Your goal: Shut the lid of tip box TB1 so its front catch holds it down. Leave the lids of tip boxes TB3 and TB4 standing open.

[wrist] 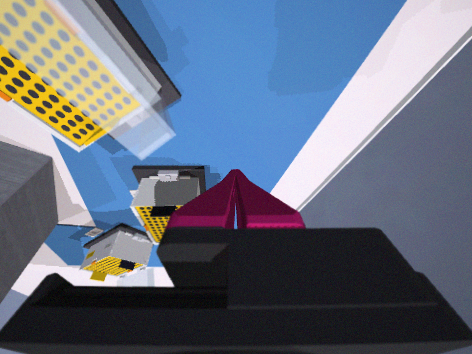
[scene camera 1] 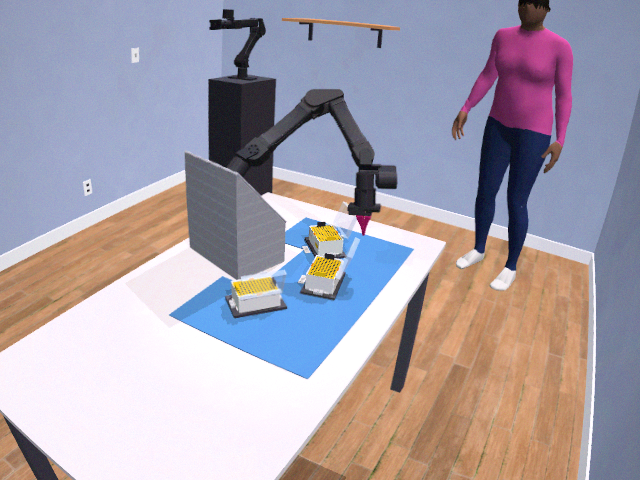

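Seen in the pictures: gripper, between the fingertips: (wrist: 235, 176) (scene camera 1: 363, 235); arm's base, origin of its link: (scene camera 1: 228, 180).
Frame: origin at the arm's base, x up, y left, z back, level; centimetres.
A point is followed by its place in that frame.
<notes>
Three white tip boxes with yellow perforated tops have raised clear lids; I cannot read which is TB1, TB3 or TB4. The front-left box (scene camera 1: 256, 301) {x -22.1, y -19.0, z -30.4 cm} (wrist: 45, 92) has its clear lid (scene camera 1: 279, 279) (wrist: 145, 136) tilted up; in the wrist view it overlaps the yellow top. The middle box (scene camera 1: 321, 283) {x -22.1, y 0.5, z -38.1 cm} (wrist: 148, 192) {x -22.1, y 10.4, z -30.7 cm} has its lid (scene camera 1: 353, 250) {x -11.6, y 7.3, z -43.8 cm} standing open. The back box (scene camera 1: 327, 246) (wrist: 112, 246) has its lid (scene camera 1: 343, 221) {x -17.1, y 30.9, z -24.6 cm} standing open. My gripper (scene camera 1: 363, 234) {x -15.3, y 23.9, z -37.2 cm} (wrist: 235, 176) {x -15.3, y 23.9, z -37.2 cm} is shut and empty, pointing down above the mat, apart from the boxes.
A tall grey block (scene camera 1: 211, 217) {x -9.2, y -9.2, z -1.8 cm} (wrist: 25, 185) {x -21.3, y 7.8, z -17.4 cm} with a sloping edge stands left of the boxes. The boxes stand on dark bases on a blue mat (scene camera 1: 305, 356) {x -25.9, y -24.5, z -52.2 cm} (wrist: 225, 100) {x -25.9, y 25.4, z -36.1 cm}. A person (scene camera 1: 527, 77) stands beyond the table (scene camera 1: 129, 403) {x -26.2, y -65.7, z -33.2 cm}. Another arm stands on a black pedestal (scene camera 1: 224, 124).
</notes>
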